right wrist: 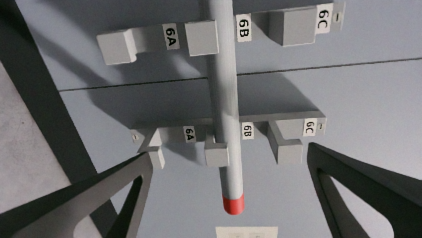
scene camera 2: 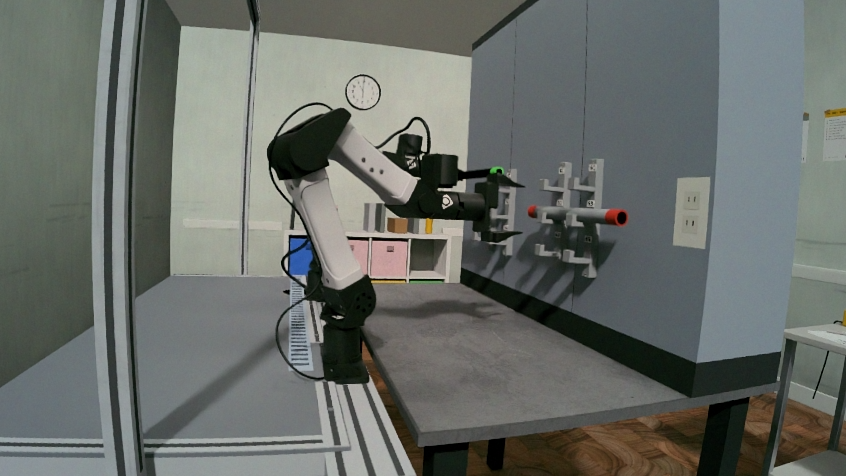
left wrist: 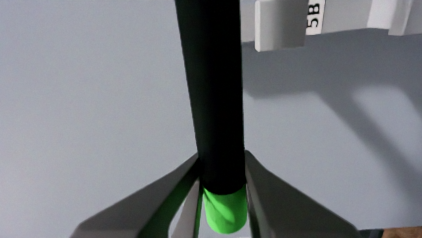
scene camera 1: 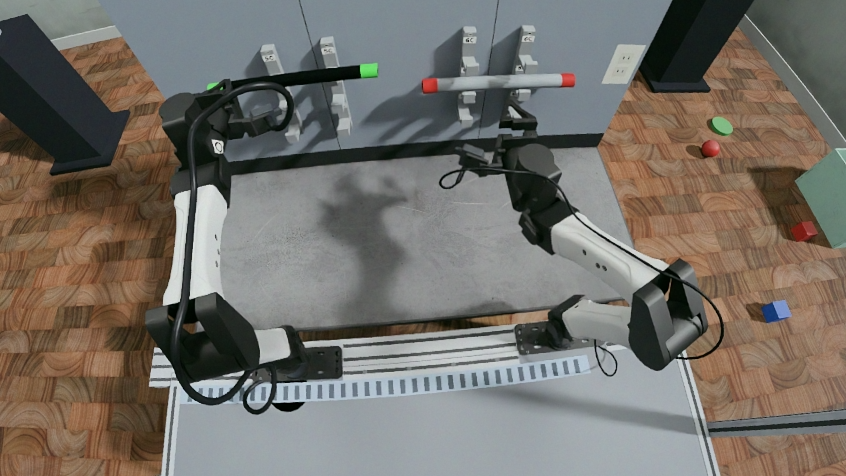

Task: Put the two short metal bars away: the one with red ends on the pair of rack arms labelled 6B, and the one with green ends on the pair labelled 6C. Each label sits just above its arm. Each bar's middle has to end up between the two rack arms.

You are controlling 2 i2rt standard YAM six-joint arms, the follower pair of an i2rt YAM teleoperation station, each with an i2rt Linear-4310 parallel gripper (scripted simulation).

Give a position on a green-ended bar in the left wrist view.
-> At 211, 45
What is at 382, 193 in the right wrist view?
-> My right gripper.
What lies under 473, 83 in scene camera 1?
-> A red-ended bar.
